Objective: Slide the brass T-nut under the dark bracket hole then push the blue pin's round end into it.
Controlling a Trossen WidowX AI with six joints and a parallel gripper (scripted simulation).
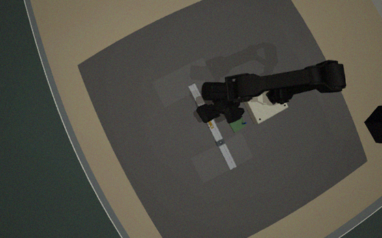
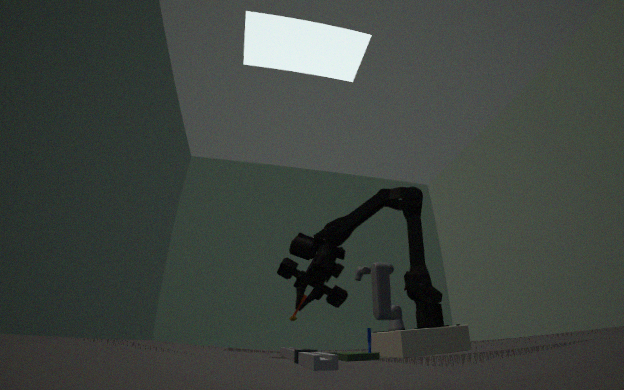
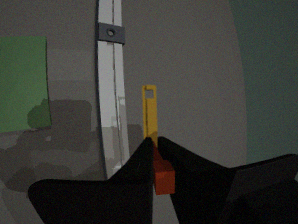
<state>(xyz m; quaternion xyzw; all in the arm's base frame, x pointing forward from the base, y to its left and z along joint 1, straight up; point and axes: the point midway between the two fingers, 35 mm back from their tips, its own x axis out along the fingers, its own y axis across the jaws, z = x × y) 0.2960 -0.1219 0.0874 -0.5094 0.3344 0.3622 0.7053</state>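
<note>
The green tray is 110 mm to the left of my gripper tip, 110 mm below it and 100 mm behind it. Round my gripper tip: brass T-nut: 20 mm to the left; then blue pin: 130 mm to the left, 110 mm behind, 90 mm below.
</note>
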